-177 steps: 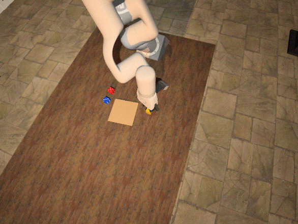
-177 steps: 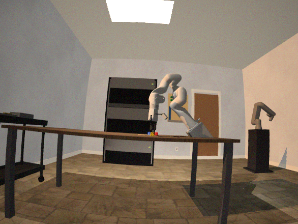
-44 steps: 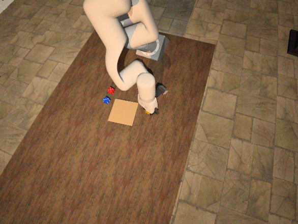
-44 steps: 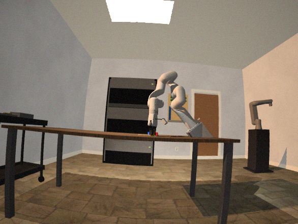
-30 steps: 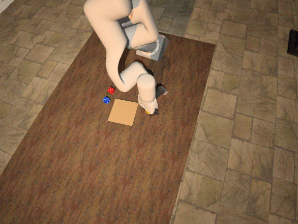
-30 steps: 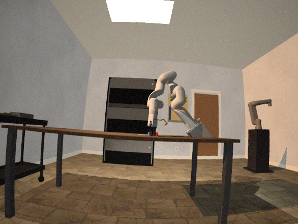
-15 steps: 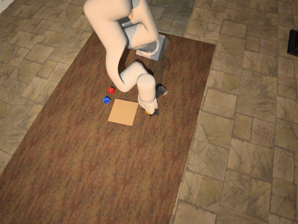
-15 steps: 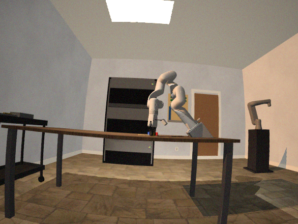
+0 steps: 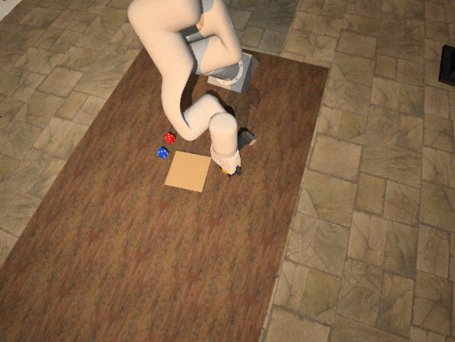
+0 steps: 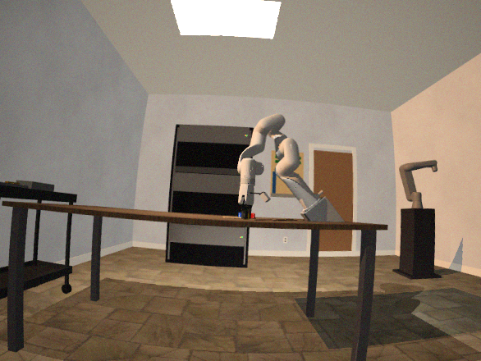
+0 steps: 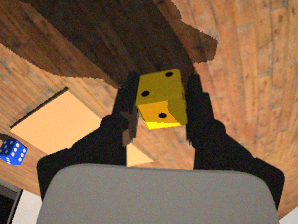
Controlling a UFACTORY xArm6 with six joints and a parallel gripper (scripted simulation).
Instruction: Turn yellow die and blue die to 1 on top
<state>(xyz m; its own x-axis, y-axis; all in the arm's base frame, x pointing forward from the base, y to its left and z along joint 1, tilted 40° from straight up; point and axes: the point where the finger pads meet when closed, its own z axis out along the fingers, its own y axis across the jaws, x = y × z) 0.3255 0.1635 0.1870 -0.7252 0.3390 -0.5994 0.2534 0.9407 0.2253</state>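
Right now my hand is 10 mm above the yellow die. The rest, counted from my hand: red die 260 mm to the right, 20 mm behind, 10 mm below; tan mat 130 mm to the right, 60 mm ahead, 20 mm below; blue die 250 mm to the right, 40 mm ahead, 10 mm below.
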